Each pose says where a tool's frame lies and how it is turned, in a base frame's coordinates. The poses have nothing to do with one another.
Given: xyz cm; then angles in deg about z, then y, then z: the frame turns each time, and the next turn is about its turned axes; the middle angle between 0 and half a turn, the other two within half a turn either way.
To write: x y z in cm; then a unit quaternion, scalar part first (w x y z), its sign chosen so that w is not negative. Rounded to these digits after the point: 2 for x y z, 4 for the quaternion.
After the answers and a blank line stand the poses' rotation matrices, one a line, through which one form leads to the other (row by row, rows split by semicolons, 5 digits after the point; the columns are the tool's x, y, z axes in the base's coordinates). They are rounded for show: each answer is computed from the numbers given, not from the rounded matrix.
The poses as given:
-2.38 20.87 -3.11 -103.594 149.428 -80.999
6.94 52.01 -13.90 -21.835 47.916 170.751
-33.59 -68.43 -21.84 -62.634 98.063 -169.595
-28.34 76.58 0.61 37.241 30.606 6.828
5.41 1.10 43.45 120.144 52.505 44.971
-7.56 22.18 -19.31 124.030 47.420 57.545
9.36 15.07 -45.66 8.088 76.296 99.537
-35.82 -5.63 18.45 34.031 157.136 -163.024
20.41 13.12 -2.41 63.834 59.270 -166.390
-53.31 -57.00 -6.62 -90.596 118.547 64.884
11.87 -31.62 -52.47 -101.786 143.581 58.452
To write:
-2.38 20.87 -3.11 0.0106 -0.1890 -0.9459 0.2634
6.94 52.01 -13.90 0.2449 0.4036 -0.0445 0.8804
-33.59 -68.43 -21.84 0.2886 0.6068 -0.4493 0.5887
-28.34 76.58 0.61 0.8941 -0.0692 0.2547 0.3619
5.41 1.10 43.45 0.1162 -0.2698 0.3505 0.8893
-7.56 22.18 -19.31 0.0126 0.2204 -0.3363 -0.9155
9.36 15.07 -45.66 0.4643 0.4423 0.4312 0.6347
-35.82 -5.63 18.45 0.0853 -0.9693 -0.1453 -0.1789
20.41 13.12 -2.41 0.5437 -0.4477 -0.2098 -0.6781
-53.31 -57.00 -6.62 0.4981 0.8400 0.1825 -0.1137
11.87 -31.62 -52.47 0.2904 0.9358 0.1630 -0.1154

-0.92836 0.35194 -0.11955; 0.36308 0.78979 -0.49437; -0.07957 -0.50236 -0.86099
-0.55427 -0.46709 0.68892; 0.39523 -0.87613 -0.27604; 0.73251 0.11928 0.67022
-0.09698 -0.88513 0.45513; -0.20554 -0.42962 -0.87931; 0.97383 -0.17882 -0.14026
0.60838 -0.68234 0.40532; 0.61182 0.72853 0.30811; -0.50552 0.06053 0.86069
-0.82742 -0.39576 -0.39843; 0.01748 -0.72729 0.68611; -0.56131 0.56074 0.60869
-0.90251 -0.12522 -0.41207; -0.17130 -0.77348 0.61023; -0.39514 0.62133 0.67662
-0.17761 -0.20800 0.96187; 0.97085 -0.19691 0.13669; 0.16097 0.95810 0.23691
0.89375 0.31230 0.32200; 0.25123 -0.94319 0.21745; 0.37162 -0.11344 -0.92143
-0.00781 0.92534 0.37905; -0.54951 -0.32067 0.77149; 0.83545 -0.20227 0.51099
0.90751 0.41993 -0.00914; 0.19341 -0.43709 -0.87838; -0.37285 0.79537 -0.47788
0.92023 0.37211 -0.12126; 0.23808 -0.77818 -0.58117; -0.31062 0.50594 -0.80470

